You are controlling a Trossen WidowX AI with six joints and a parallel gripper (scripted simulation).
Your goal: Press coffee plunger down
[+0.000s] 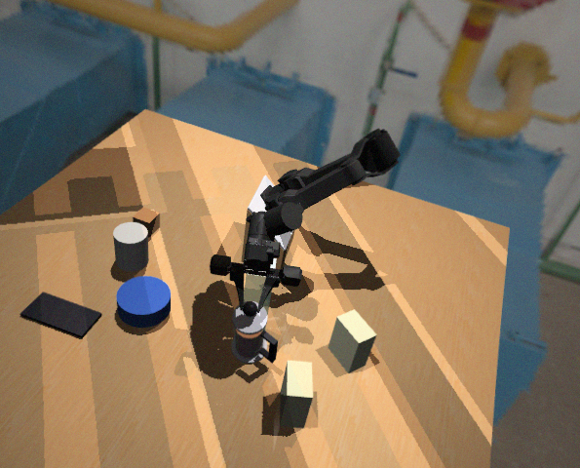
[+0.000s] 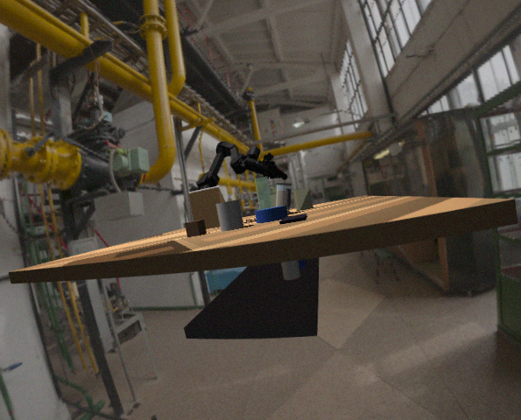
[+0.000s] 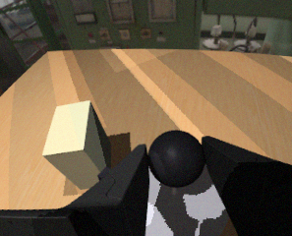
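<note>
Now: gripper tip 90 mm above the coffee press, 20 mm past it and 10 mm to the right of it. Also, from my gripper tip: flat black slab (420 mm to the right, 180 mm below, 60 mm ahead).
</note>
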